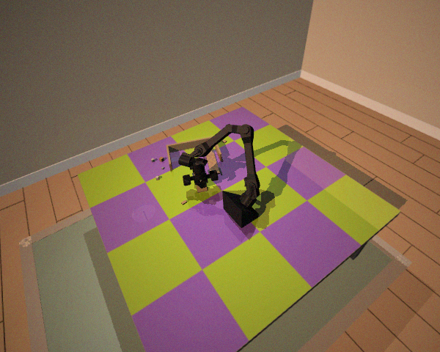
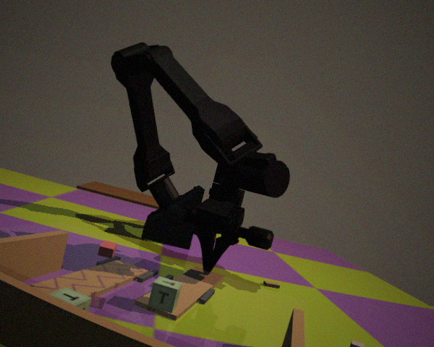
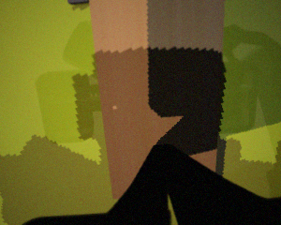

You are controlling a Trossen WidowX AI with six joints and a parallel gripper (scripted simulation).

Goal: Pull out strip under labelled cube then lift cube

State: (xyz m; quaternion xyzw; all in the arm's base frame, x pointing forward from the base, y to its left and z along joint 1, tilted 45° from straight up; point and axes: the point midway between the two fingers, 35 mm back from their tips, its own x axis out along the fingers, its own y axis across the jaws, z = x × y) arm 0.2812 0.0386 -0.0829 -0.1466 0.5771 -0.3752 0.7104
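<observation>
Right now the tan strip is 9 cm ahead of my gripper tip and 3 cm to the right of it. Also, from my gripper tip: small red cube 23 cm ahead, 14 cm to the right, 6 cm above.
</observation>
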